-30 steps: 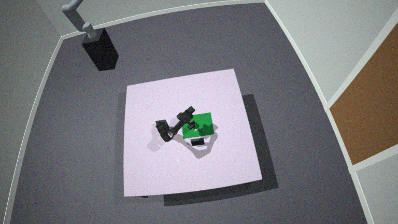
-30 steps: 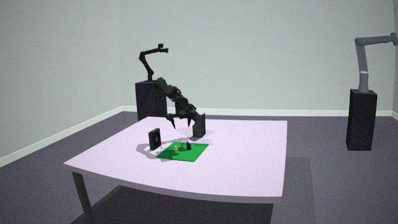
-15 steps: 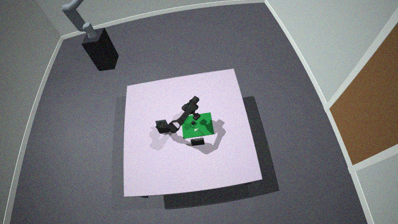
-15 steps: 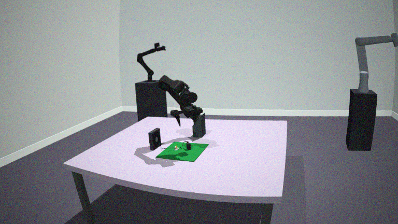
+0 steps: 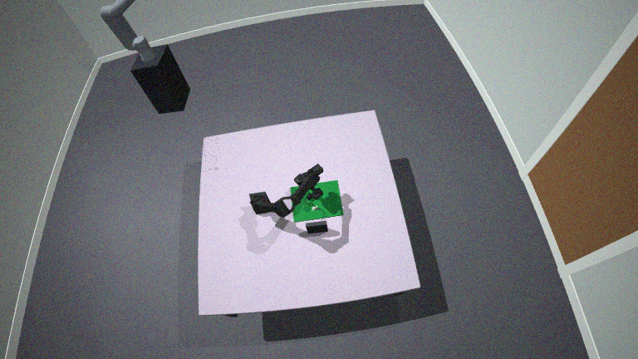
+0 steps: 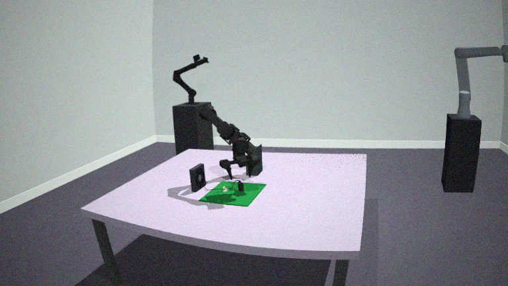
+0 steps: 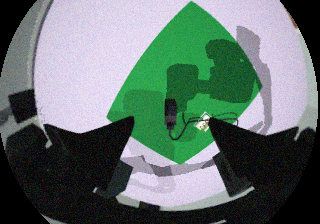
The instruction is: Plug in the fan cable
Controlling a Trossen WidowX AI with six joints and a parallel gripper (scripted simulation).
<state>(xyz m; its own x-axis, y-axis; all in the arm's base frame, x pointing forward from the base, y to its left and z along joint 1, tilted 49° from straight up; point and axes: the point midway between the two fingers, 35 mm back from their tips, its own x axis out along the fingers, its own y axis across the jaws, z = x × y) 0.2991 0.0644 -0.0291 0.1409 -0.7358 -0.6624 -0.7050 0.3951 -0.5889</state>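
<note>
The dark plug lies 1 cm behind my gripper tip, 1 cm to the right of it and 5 cm below it. Round my gripper tip: four-pin header 2 cm ahead, 8 cm to the right, 7 cm below; green board 3 cm ahead, 3 cm to the right, 8 cm below; black fan 4 cm ahead, 22 cm to the right, 1 cm below.
</note>
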